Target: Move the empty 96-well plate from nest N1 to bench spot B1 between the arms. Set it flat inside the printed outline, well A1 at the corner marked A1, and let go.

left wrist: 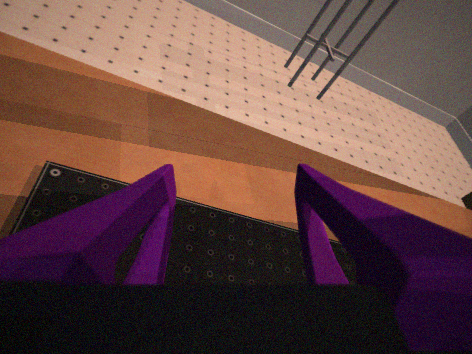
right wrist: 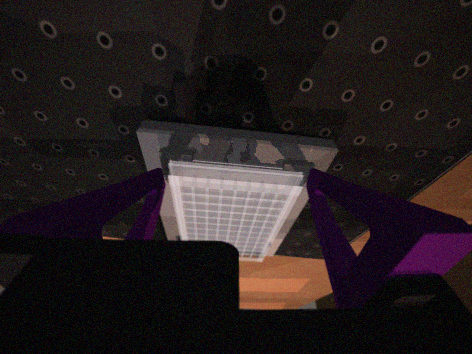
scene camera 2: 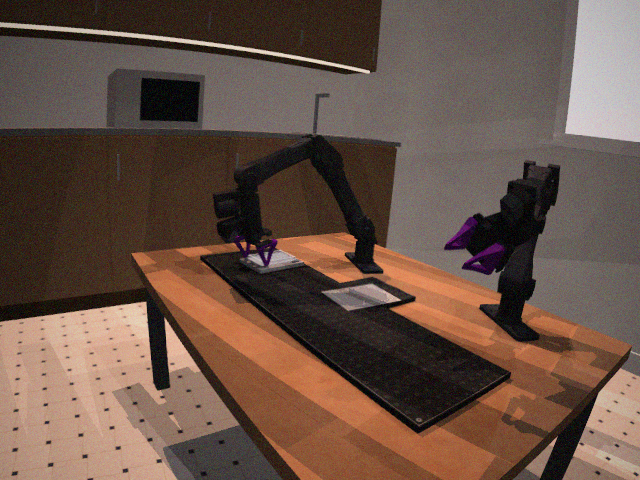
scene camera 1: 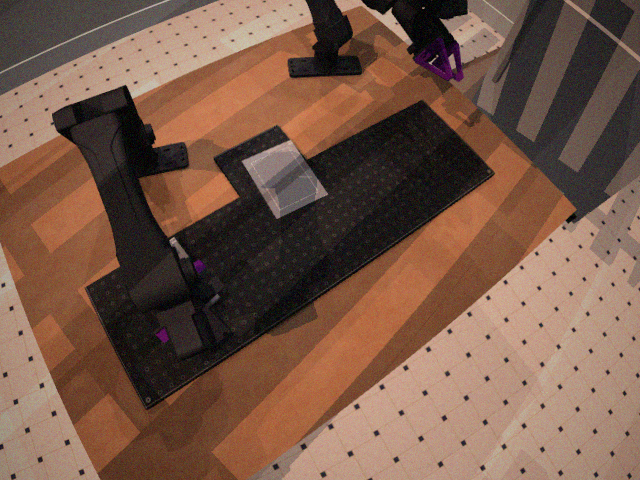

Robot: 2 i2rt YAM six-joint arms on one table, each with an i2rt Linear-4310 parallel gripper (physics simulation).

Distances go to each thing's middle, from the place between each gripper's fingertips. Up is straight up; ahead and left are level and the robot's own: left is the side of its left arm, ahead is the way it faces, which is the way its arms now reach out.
The white well plate (right wrist: 245, 205) lies 60 mm behind my right hand.
Now: the white well plate 60 mm behind my left hand, 660 mm to the right of it and 200 mm below it.
